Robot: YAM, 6 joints.
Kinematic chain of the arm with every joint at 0, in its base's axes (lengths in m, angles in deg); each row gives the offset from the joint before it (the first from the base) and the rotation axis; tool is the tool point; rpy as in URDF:
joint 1: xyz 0 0 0.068 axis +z
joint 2: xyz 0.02 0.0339 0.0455 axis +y
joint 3: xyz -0.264 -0.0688 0 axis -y
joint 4: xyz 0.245 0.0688 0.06 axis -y
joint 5: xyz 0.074 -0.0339 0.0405 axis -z
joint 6: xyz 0.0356 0 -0.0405 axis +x
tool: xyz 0 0 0 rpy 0 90 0
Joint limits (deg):
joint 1: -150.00..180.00
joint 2: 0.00..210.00
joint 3: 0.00..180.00
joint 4: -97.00..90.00
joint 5: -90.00..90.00
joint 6: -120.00..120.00
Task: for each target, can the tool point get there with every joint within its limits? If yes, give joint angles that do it. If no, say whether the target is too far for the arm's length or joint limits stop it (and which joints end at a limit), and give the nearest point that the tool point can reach.
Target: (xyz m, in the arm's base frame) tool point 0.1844 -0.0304 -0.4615
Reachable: no: joint limits stop it (at a limit: joint 2) | nearest point 0.1960 -0.0323 -0.3769 | short by 0.085 m
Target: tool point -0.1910 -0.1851 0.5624
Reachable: yes | joints 46.08 22.84 115.51 -18.10 -14.94 40.64
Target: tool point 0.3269 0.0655 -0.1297
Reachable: yes | joints 5.71 163.40 80.38 -27.21 -66.49 91.07
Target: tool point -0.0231 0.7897 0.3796
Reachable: no: too far | nearest point -0.0179 0.6113 0.3179 | short by 0.189 m
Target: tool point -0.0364 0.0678 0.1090
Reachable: yes | joints 122.18 84.75 20.81 -73.66 8.54 51.97
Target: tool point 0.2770 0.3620 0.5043
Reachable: yes | joints -124.79 32.32 152.86 17.19 -35.97 -41.93
